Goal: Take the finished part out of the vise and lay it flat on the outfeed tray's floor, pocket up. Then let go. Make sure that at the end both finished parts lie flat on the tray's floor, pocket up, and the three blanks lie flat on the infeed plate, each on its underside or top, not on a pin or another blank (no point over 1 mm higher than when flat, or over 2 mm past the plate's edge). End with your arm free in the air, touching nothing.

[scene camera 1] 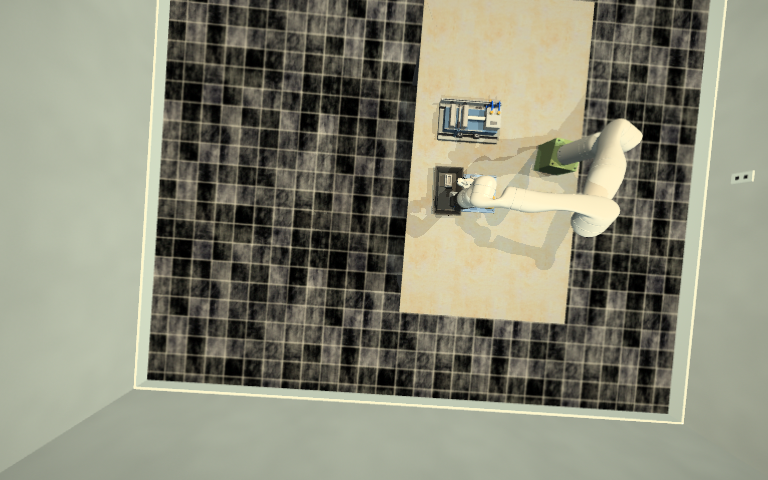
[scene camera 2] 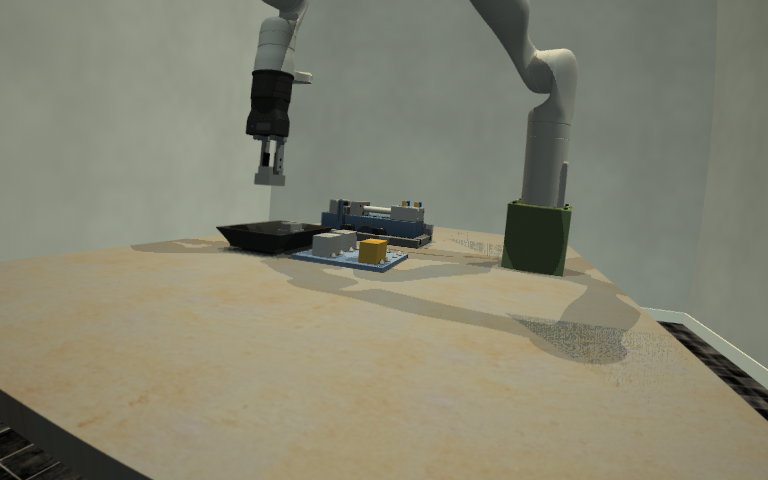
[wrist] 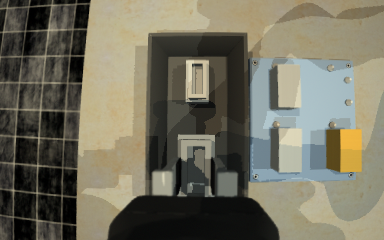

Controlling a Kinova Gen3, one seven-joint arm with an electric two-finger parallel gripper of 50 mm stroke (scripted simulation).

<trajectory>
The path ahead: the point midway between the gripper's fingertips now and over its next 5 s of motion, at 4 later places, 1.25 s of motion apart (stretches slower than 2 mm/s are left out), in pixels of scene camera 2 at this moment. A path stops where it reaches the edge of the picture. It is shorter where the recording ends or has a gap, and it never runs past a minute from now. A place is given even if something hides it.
My gripper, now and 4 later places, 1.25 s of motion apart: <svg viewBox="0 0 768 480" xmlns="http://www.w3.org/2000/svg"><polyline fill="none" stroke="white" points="270,171 268,184 266,216 266,226 267,223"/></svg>
</trajectory>
